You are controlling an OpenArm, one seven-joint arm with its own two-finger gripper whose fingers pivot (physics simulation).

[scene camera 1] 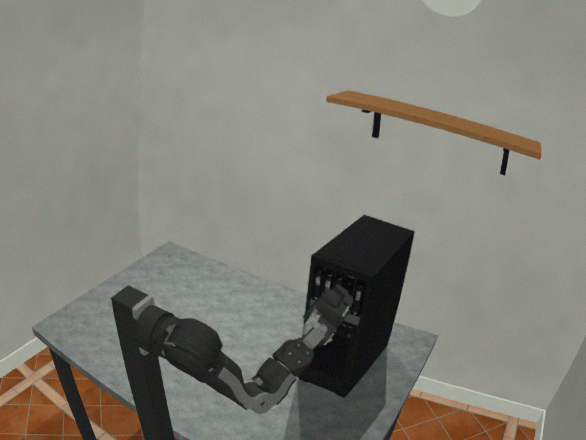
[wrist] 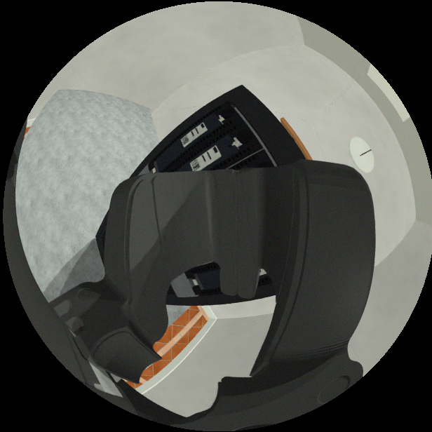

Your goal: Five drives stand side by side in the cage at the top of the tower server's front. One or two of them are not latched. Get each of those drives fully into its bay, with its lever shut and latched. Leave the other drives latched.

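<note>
The black tower server (scene camera 1: 382,305) (wrist: 242,96) stands on the table with its drive cage at the top of its front. Two dark drives with white labels, the left one (scene camera 1: 318,281) (wrist: 194,135) and its neighbour (scene camera 1: 328,283) (wrist: 205,158), sit side by side. The rightmost drive (scene camera 1: 358,294) (wrist: 212,281) shows beyond the gripper; in the wrist view it is partly covered by the fingers. My gripper (scene camera 1: 343,291) (wrist: 244,235) is shut and empty, its tips close in front of the cage's right half. It hides the middle drives; their levers and seating cannot be told.
A grey piece (scene camera 1: 352,319) (wrist: 185,288) shows below the cage's right part; what it is cannot be told. The grey table (scene camera 1: 215,295) (wrist: 85,165) carries the tower. The arm reaches in from the left front. A wooden shelf (scene camera 1: 435,120) (wrist: 296,137) is on the wall behind.
</note>
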